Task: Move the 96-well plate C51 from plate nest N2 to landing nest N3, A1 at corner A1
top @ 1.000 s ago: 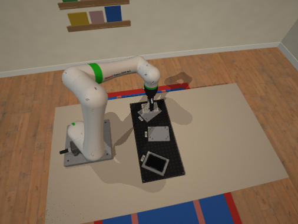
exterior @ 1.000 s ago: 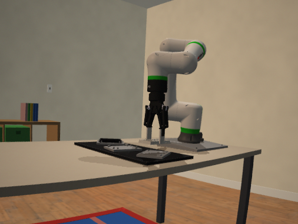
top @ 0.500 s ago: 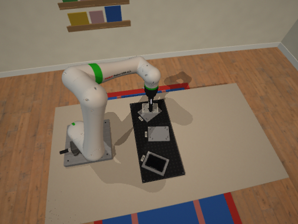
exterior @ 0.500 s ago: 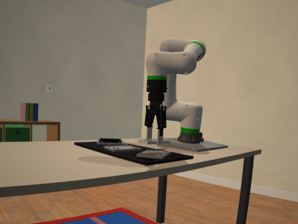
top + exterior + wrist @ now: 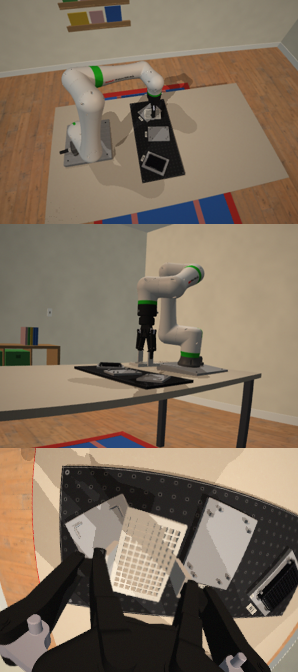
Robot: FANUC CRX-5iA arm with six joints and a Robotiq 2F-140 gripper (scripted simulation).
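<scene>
Right now my hand is 150 mm to the left of the landing nest N3 and 80 mm above it. Round my hand: N2 label: 90 mm behind, 30 mm to the left, 90 mm below; grey plate nest N2: 60 mm to the left, 80 mm below; white 96-well plate C51: 20 mm below.
</scene>
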